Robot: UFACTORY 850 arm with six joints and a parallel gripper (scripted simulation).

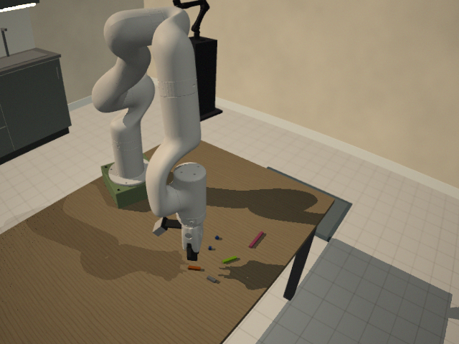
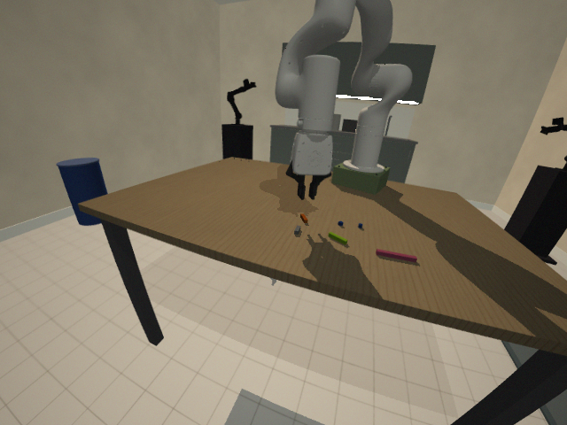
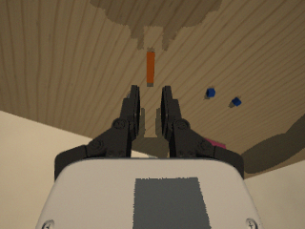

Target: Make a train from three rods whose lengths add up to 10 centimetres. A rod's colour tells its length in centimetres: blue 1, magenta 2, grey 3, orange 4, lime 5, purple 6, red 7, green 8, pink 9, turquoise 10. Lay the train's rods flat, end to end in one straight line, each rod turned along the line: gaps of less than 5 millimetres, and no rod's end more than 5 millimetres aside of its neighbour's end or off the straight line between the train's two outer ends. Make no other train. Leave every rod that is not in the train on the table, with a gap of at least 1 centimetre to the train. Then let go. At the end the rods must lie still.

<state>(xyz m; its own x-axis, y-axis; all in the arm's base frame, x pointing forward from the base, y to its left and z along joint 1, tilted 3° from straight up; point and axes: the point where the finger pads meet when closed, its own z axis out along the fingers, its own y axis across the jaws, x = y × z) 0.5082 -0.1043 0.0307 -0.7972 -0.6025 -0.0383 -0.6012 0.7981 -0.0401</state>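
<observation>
The orange rod lies 8 cm below my hand. Also, from my hand: pink rod: 25 cm to the left, 8 cm below, 6 cm ahead; then grey rod: 8 cm below, 7 cm ahead, 1 cm to the left; then lime rod: 11 cm to the left, 8 cm below, 6 cm ahead.
</observation>
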